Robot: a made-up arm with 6 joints. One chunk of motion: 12 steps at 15 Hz.
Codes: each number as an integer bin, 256 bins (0 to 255) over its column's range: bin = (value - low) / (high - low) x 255, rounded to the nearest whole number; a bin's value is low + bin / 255 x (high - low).
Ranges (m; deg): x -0.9..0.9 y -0.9..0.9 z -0.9..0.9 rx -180..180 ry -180..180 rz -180..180
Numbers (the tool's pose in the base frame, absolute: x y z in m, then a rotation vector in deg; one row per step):
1: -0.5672 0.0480 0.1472 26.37 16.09 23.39
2: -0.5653 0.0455 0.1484 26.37 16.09 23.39
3: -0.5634 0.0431 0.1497 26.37 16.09 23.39
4: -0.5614 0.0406 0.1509 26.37 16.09 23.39
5: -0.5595 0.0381 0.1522 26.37 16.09 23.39
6: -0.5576 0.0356 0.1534 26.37 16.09 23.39
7: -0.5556 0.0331 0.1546 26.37 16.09 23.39
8: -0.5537 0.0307 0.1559 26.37 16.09 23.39
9: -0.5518 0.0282 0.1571 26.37 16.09 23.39
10: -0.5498 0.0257 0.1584 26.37 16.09 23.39
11: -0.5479 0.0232 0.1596 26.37 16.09 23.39
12: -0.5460 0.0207 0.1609 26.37 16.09 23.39
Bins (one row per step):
1: 47 134 148 146 139 144
2: 47 134 149 146 139 144
3: 48 134 149 146 139 144
4: 48 133 149 146 139 144
5: 48 133 149 146 139 144
6: 49 133 149 146 139 144
7: 49 132 149 146 139 144
8: 49 132 150 146 139 144
9: 49 131 150 146 139 144
10: 50 131 150 146 139 144
11: 50 131 150 146 139 144
12: 50 130 150 146 139 144

